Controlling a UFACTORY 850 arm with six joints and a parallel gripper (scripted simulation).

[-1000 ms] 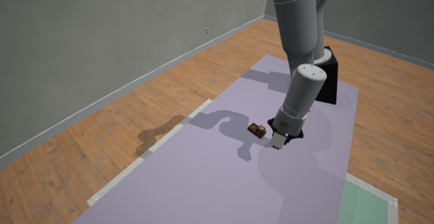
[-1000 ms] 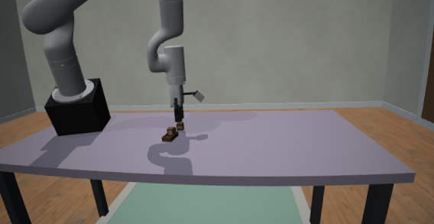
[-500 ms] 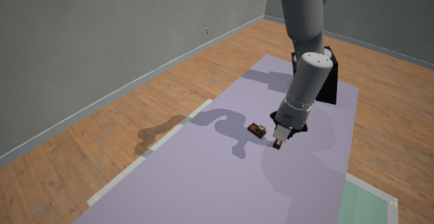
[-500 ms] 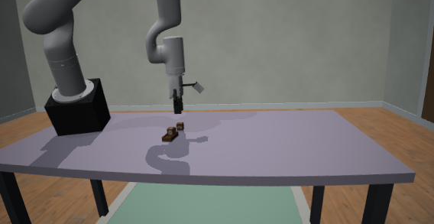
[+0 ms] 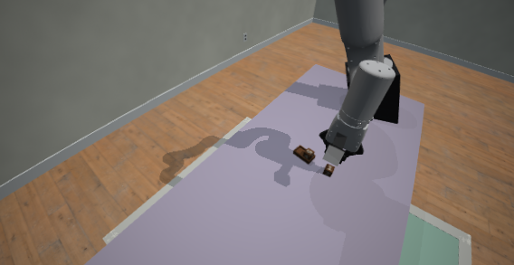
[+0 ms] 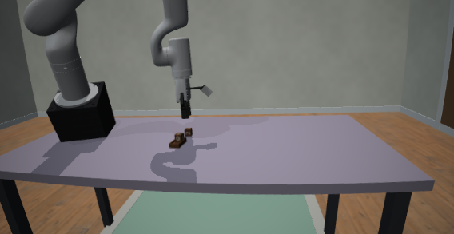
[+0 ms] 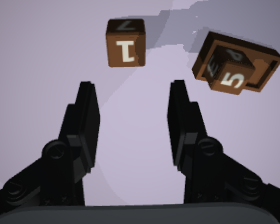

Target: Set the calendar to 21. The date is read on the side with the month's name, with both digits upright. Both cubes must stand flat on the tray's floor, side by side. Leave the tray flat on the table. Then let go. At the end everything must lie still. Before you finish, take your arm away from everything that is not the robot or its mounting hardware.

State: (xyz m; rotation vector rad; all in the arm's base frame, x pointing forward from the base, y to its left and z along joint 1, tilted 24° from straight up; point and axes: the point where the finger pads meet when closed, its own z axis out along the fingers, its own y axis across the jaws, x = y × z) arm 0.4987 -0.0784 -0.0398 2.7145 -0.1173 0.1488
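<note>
The brown cube is 90 mm below my hand. The rest, counted from my hand: digit cube (30 mm behind, 80 mm to the right, 80 mm below); brown tray (40 mm behind, 100 mm to the right, 100 mm below).
</note>
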